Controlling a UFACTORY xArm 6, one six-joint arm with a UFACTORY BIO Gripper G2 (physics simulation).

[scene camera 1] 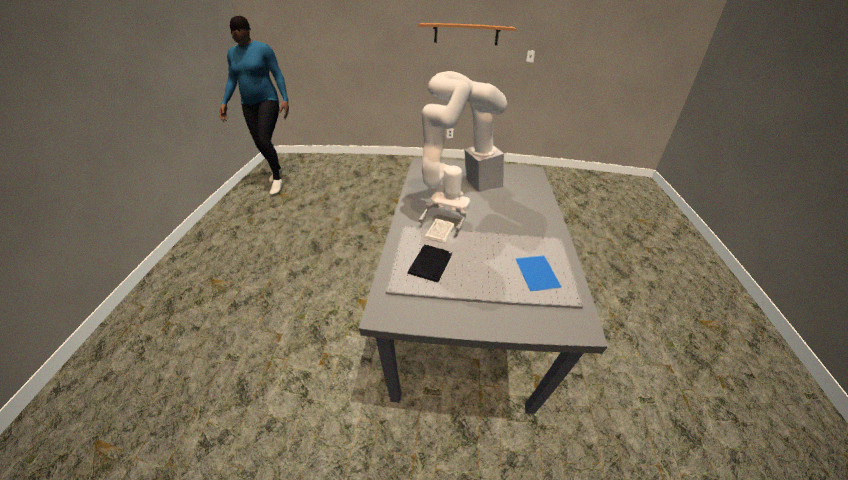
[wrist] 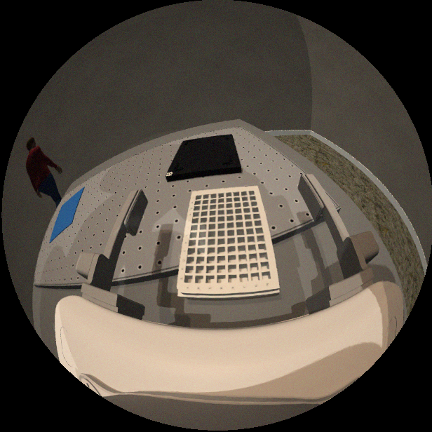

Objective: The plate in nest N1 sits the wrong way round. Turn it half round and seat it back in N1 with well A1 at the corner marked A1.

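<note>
The cream plate (scene camera 1: 439,231) (wrist: 227,237) with a grid of square wells is out of the black nest (scene camera 1: 429,263) (wrist: 207,156) and overlaps the near edge of the perforated board in the wrist view. The nest stands on the board beyond the plate and holds no plate. It has a small white mark (wrist: 169,175) at its near left corner in the wrist view; its lettering is too small to read. My gripper (scene camera 1: 440,227) (wrist: 223,200) is open and empty. Its fingers are spread wide on both sides of the plate, apart from it.
A blue rectangle (scene camera 1: 538,273) (wrist: 67,215) lies on the perforated board (scene camera 1: 482,288) (wrist: 260,150), on the far side from the nest. The board lies on the grey table (scene camera 1: 476,327). One person (scene camera 1: 255,71) stands left of the table; a person in red (wrist: 40,167) shows in the wrist view.
</note>
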